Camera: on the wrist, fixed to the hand. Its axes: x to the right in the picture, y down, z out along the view.
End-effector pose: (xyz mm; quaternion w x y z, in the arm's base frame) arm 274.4 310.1 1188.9 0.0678 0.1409 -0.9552 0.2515
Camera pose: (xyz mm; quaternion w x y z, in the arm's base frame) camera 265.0 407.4 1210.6 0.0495 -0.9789 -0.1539 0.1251
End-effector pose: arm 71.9 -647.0 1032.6 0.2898 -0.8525 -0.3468 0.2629
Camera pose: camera 141.8 -718.7 1031.3 0.1272 0.4447 -0.8860 -0.0339
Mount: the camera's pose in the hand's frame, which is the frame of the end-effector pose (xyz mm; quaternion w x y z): -9.6 74.0 -66.8 0.0439 0.0074 0.3006 0.9527
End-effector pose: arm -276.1 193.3 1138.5 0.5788 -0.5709 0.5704 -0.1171
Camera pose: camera -370.4 189.4 1105.0 0.0303 -0.5578 -0.7421 -0.3705
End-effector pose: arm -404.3 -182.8 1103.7 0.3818 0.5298 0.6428 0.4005
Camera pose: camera -436.3 -190.9 1198.3 0.5619 -0.5181 0.3588 -0.5358
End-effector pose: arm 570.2 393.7 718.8 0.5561 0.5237 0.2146 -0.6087
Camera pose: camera 662.0 433.0 727.0 0.5359 0.4145 -0.3268 0.6589
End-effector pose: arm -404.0 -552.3 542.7 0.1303 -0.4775 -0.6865 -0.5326
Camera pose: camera -362.3 -616.2 607.6 0.7231 -0.5140 0.4600 -0.0377
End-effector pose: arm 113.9 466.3 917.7 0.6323 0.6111 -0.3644 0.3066
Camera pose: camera 52.8 538.2 951.2 0.1593 0.4078 0.4059 -0.8022
